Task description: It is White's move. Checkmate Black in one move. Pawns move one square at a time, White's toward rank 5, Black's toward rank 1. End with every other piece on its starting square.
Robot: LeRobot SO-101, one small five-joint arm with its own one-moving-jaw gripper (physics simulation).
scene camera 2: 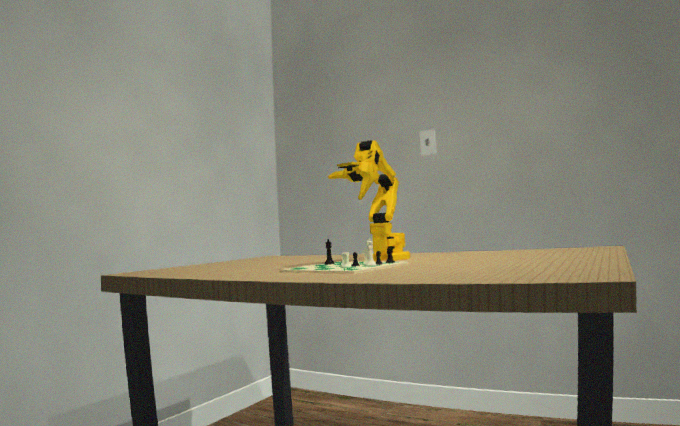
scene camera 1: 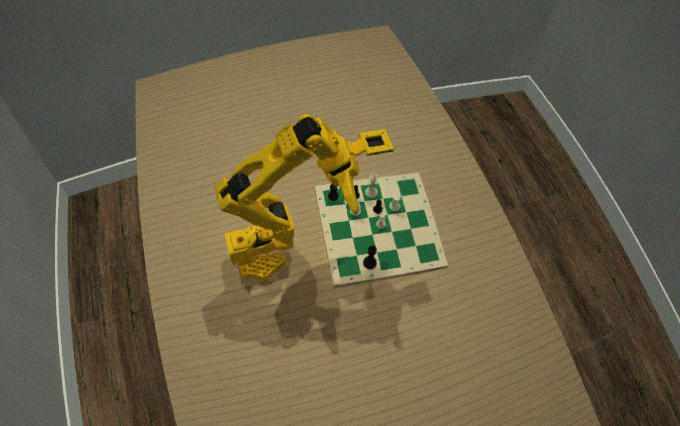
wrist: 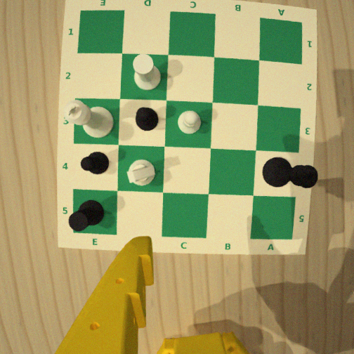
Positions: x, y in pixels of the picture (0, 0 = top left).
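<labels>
Chessboard: shows in scene camera 1, in scene camera 2 and in the wrist view [251, 79]. On the chessboard, [scene camera 2: 335, 268] and [scene camera 1: 409, 209] are the same spot.
</labels>
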